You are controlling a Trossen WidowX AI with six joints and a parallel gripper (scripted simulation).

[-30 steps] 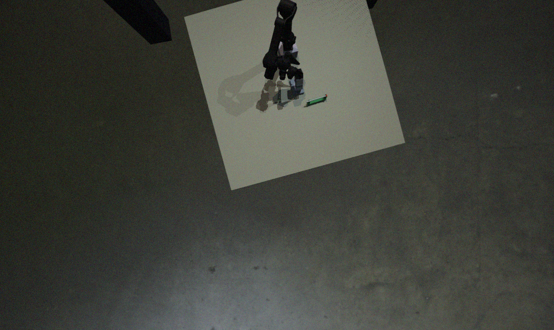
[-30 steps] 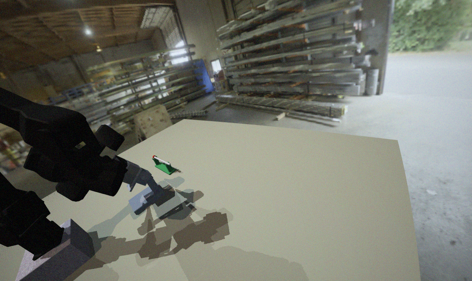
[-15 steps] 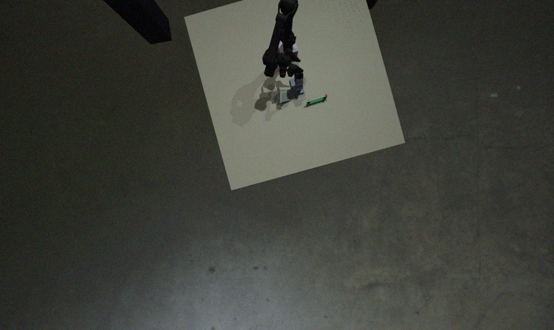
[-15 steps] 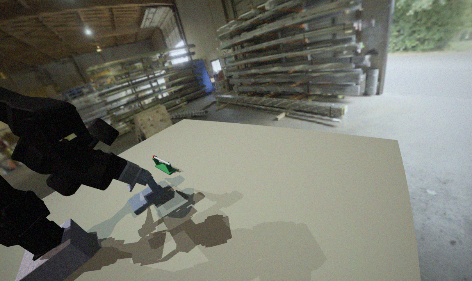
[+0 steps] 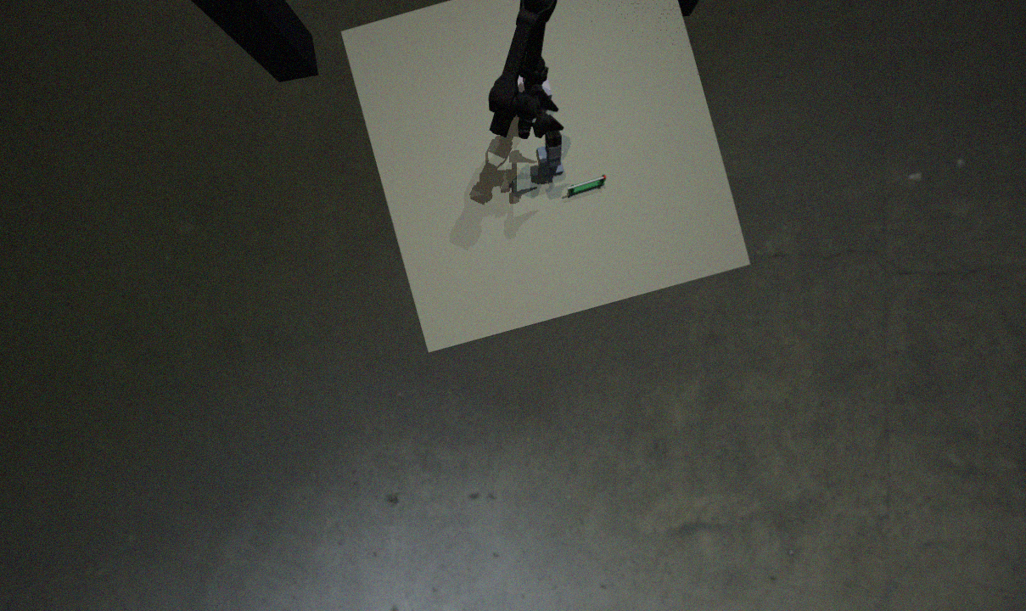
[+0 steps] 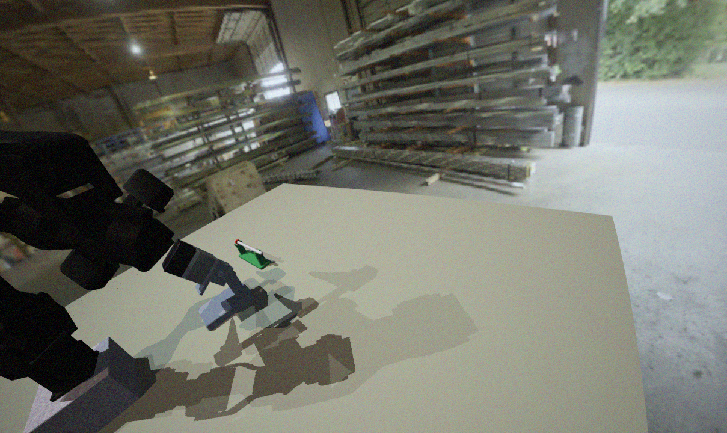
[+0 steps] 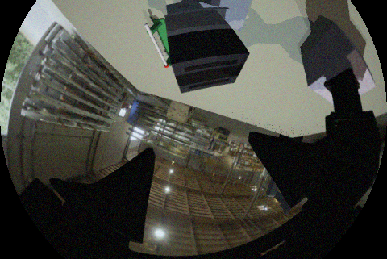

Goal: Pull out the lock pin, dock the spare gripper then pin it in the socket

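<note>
Right now my gripper tip is 160 mm short of the green cradle, 100 mm to the right of it and 200 mm above it. Round my gripper tip: mount: 60 mm ahead, 20 mm to the right, 170 mm below; then dark grey spare gripper: 40 mm ahead, 20 mm to the right, 100 mm below.
</note>
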